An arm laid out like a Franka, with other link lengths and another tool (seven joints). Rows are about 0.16 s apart.
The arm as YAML. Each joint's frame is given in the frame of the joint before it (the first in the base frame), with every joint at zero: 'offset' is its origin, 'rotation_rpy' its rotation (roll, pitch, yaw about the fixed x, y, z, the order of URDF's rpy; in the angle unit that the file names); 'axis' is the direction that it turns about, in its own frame. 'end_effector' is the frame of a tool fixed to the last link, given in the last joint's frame.
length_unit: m
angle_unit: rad
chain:
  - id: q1
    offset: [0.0, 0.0, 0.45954]
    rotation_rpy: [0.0, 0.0, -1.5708]
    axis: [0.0, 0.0, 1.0]
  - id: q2
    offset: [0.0, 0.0, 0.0]
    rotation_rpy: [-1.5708, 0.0, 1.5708]
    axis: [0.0, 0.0, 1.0]
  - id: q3
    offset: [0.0, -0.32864, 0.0]
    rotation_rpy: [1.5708, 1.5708, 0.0]
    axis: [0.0, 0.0, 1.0]
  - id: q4
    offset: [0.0, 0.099, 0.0]
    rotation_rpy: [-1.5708, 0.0, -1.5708]
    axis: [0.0, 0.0, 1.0]
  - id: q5
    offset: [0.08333, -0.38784, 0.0]
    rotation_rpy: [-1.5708, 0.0, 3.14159]
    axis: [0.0, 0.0, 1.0]
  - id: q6
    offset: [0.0, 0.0, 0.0]
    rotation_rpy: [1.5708, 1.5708, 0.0]
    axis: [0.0, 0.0, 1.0]
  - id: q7
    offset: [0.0, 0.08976, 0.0]
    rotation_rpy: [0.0, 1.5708, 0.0]
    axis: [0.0, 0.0, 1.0]
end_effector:
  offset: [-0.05, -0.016, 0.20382]
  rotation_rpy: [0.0, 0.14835, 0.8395]
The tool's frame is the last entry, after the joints.
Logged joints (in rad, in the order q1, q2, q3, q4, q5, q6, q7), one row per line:
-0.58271 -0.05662 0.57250 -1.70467 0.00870 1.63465 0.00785
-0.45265 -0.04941 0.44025 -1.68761 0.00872 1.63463 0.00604
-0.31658 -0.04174 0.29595 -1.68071 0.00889 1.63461 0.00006
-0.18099 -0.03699 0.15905 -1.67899 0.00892 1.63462 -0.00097
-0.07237 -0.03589 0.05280 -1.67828 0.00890 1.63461 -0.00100
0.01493 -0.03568 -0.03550 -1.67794 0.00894 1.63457 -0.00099
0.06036 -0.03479 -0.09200 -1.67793 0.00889 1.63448 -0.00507
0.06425 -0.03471 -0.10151 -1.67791 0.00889 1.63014 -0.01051
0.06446 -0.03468 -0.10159 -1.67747 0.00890 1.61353 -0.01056
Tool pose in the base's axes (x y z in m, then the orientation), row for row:
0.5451 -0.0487 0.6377 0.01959 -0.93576 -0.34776 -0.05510
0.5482 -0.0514 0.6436 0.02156 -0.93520 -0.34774 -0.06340
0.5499 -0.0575 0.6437 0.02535 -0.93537 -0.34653 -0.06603
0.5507 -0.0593 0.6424 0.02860 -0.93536 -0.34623 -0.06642
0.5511 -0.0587 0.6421 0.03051 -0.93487 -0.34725 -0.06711
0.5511 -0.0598 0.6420 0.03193 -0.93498 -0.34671 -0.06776
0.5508 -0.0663 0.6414 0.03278 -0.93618 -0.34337 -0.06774
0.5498 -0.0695 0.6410 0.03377 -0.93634 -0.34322 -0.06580
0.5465 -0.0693 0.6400 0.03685 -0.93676 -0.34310 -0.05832
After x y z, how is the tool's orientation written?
As a quaternion, w x y z.
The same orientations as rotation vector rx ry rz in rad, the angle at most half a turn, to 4 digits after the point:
-2.9037 -1.0791 -0.1710
-2.8984 -1.0777 -0.1965
-2.8920 -1.0714 -0.2042
-2.8862 -1.0683 -0.2049
-2.8813 -1.0702 -0.2068
-2.8791 -1.0676 -0.2087
-2.8813 -1.0568 -0.2085
-2.8800 -1.0557 -0.2024
-2.8758 -1.0533 -0.1790

